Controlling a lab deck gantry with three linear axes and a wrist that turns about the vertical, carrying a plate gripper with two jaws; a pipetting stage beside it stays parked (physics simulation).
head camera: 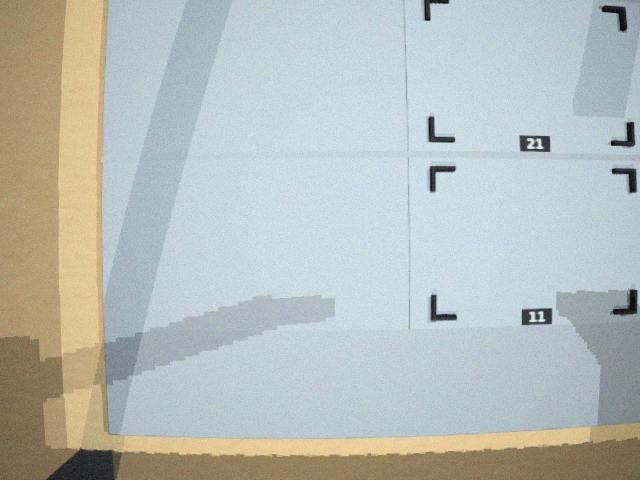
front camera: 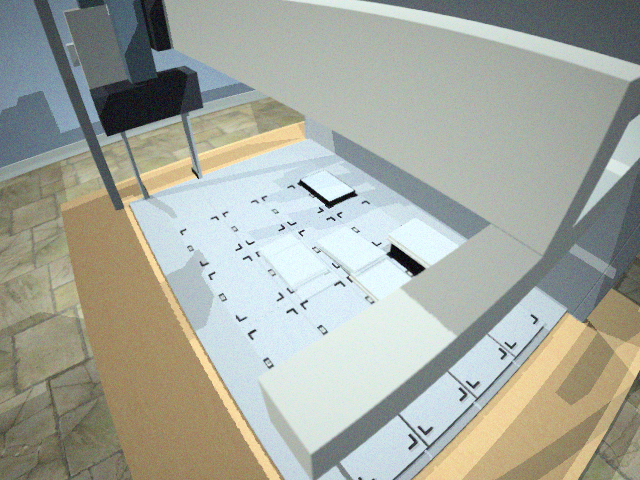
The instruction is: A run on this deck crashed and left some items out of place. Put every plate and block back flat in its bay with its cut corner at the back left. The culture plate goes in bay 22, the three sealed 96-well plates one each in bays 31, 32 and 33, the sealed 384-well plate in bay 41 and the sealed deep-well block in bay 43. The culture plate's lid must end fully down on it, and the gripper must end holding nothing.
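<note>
My gripper is open and empty, its two jaws wide apart at the deck's left end. The head view does not show it. A pale plate lies at bay 22, with an offset layer and edge lines; I cannot tell which piece is its lid. A sealed plate lies at bay 32. Another sealed plate lies at bay 33, close against it and partly hidden by the beam. A dark-sided plate lies at bay 41. The taller block is at bay 43, partly hidden. Cut corners are too small to tell.
The deck carries black corner marks; bay labels 21 and 11 show in the head view. A large grey beam crosses the front view and hides part of the right bays. A dark post stands at the left.
</note>
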